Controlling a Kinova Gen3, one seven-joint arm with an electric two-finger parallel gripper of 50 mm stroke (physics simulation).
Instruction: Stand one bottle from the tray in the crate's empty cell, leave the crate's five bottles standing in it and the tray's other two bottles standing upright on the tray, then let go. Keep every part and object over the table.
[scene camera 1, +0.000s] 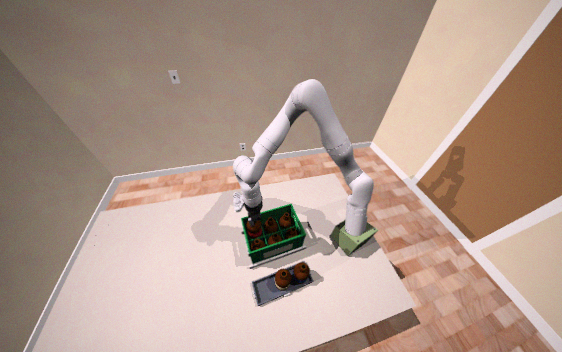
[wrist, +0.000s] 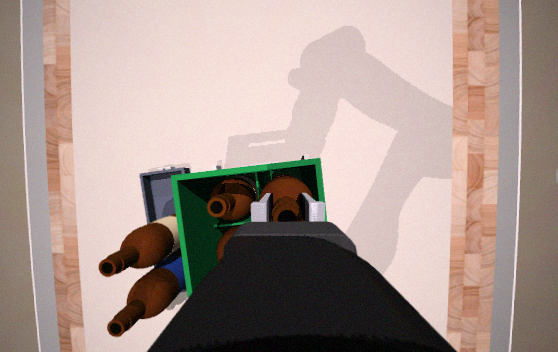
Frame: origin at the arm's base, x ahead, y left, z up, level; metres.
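Seen in the pictures: gripper, between the fingertips: (scene camera 1: 251, 221) (wrist: 286, 202); arm's base, origin of its link: (scene camera 1: 354, 229).
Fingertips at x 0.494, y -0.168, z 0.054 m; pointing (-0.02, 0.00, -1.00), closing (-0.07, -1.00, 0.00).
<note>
Pixels of each thing's middle, then the offset from my fingertips to it. "spot": a spot on its surface instead. Level surfaces: height alone.
- brown bottle, middle of its body: (wrist: 285, 202) (scene camera 1: 254, 225) dx -0.008, dy +0.001, dz -0.042 m
- green crate, middle of its body: (wrist: 265, 244) (scene camera 1: 272, 233) dx -0.092, dy +0.043, dz -0.102 m
- blue label, a spot on its surface: (wrist: 155, 292) spot: dx -0.150, dy +0.233, dz -0.077 m
- grey tray, a spot on its surface: (wrist: 162, 192) (scene camera 1: 266, 294) spot: dx +0.011, dy +0.284, dz -0.185 m
- table, height of its surface: dz -0.190 m
My gripper (scene camera 1: 253, 222) (wrist: 286, 202) is shut on the neck of a brown bottle (scene camera 1: 254, 229) (wrist: 285, 187) with a red band, upright in the back left cell of the green crate (scene camera 1: 276, 250) (wrist: 245, 169) in the scene view. How close its base is to the crate floor is hidden. The crate's other bottles stand in their cells, among them one (scene camera 1: 271, 225) beside the held bottle and one (scene camera 1: 257, 244) (wrist: 231, 200) in front of it. Two bottles, one with a cream label (scene camera 1: 283, 278) (wrist: 147, 245) and one with a blue label (scene camera 1: 301, 271) (wrist: 155, 292), stand upright on the grey tray (scene camera 1: 265, 293) (wrist: 162, 192).
The tray lies in front of the crate in the scene view. The arm's green base (scene camera 1: 356, 240) stands on the table (scene camera 1: 150, 280) to the right of the crate. The arm arches above the table, and its shadow falls behind and left of the crate.
</note>
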